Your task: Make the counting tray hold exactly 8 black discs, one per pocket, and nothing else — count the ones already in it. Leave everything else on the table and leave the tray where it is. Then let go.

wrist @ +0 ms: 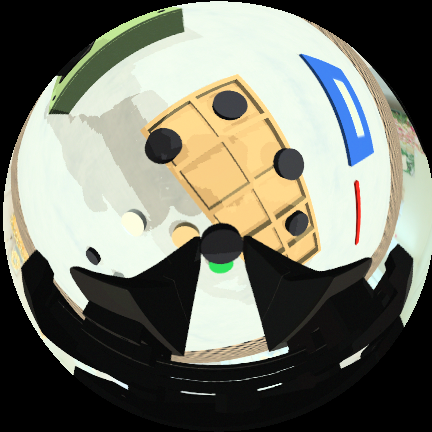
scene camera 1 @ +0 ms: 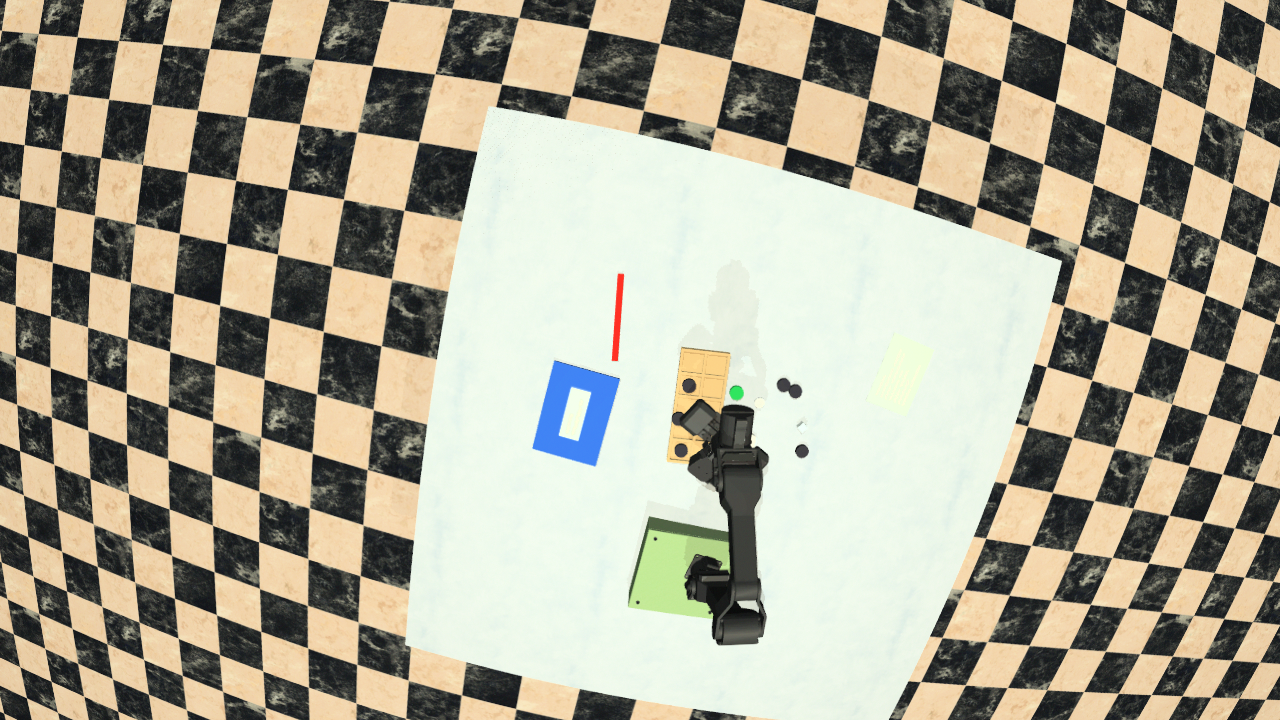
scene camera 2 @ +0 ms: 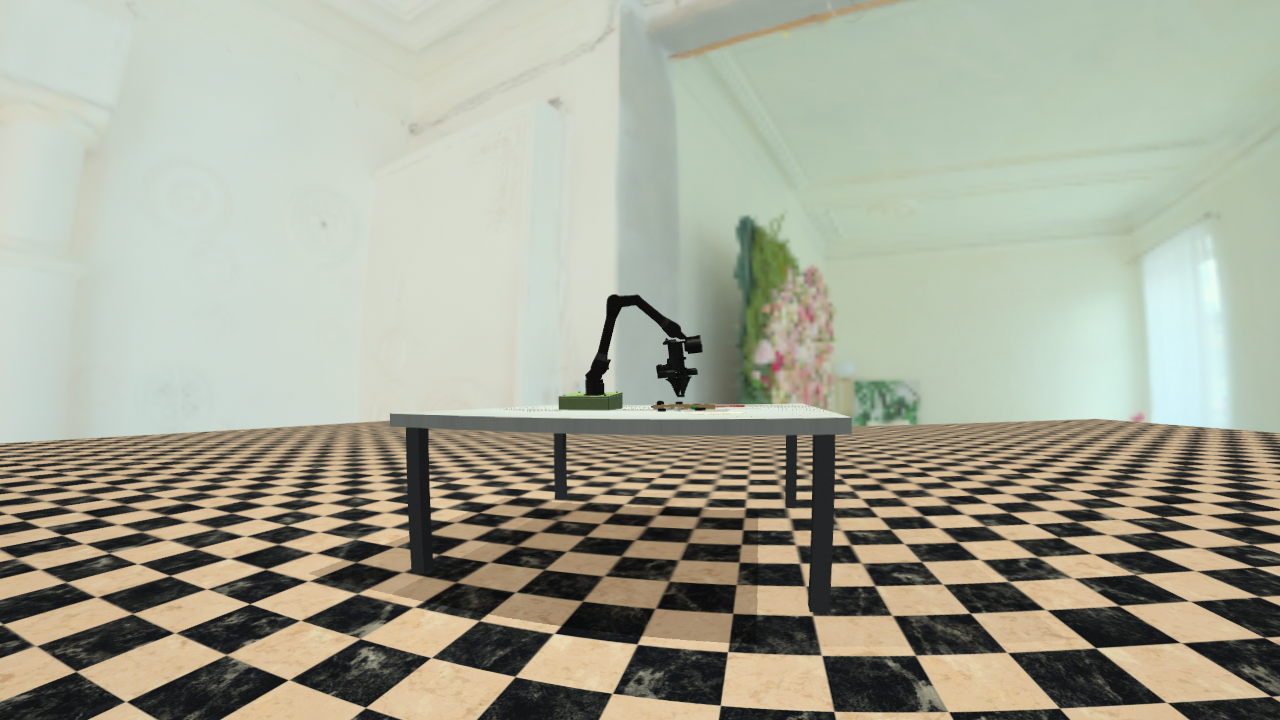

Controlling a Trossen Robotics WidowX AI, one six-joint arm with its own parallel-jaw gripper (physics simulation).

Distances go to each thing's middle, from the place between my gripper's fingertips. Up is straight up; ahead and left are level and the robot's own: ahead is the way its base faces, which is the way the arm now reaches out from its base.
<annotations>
Right now my hand is 50 mm to the right of the tan counting tray (scene camera 1: 709, 369) and 40 mm above it.
</annotations>
